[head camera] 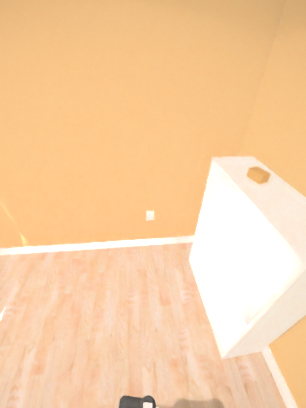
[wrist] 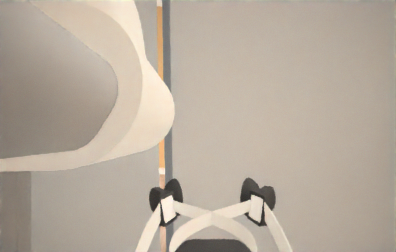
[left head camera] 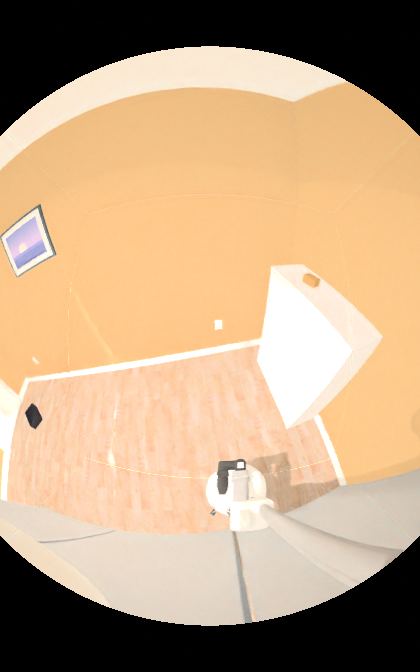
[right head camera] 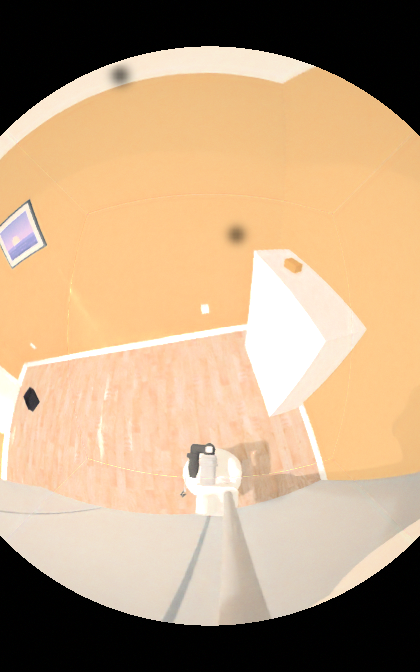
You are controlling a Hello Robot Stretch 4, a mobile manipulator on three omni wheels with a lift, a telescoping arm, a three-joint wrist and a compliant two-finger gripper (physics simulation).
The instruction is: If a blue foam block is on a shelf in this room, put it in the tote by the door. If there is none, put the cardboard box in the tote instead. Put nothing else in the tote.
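Places are measured from the robot's base along level axes (x ahead, y left, z up), in centimetres.
Pixels of known places: gripper, fingertip midpoint: (wrist: 211, 192).
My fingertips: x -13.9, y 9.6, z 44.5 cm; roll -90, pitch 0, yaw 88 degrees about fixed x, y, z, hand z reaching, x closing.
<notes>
Behind a point stands the place of what it marks.
A small brown box (head camera: 258, 175) @(y -47.1, x 97.2, z 107.2 cm) (left head camera: 311, 280) (right head camera: 293, 265), cardboard-coloured, lies on the top board of a white shelf unit (head camera: 280, 200) @(y -53.2, x 82.2, z 103.3 cm) (left head camera: 340, 312) (right head camera: 325, 300). The unit's front is washed out to white, so I cannot tell what its shelves hold. A black tote (left head camera: 33, 416) (right head camera: 31, 399) stands on the floor at the far left of both side head views, beside a white door at the edge. No blue foam block shows. My gripper (wrist: 211, 192) @(y 9.6, x -13.9, z 44.5 cm) is open and empty, with its two dark fingertips apart in front of a grey surface, away from the box and the tote.
Large grey panels (wrist: 290, 100) @(y 27.4, x -39.8, z 57.5 cm) fill much of the wrist view, with a narrow vertical gap left of centre. Grey surfaces also span the bottom of both side head views. Orange walls (head camera: 125, 100) @(y 26.7, x 137.3, z 131.5 cm) meet behind the unit. A framed picture (left head camera: 28, 241) (right head camera: 22, 235) hangs at left.
</notes>
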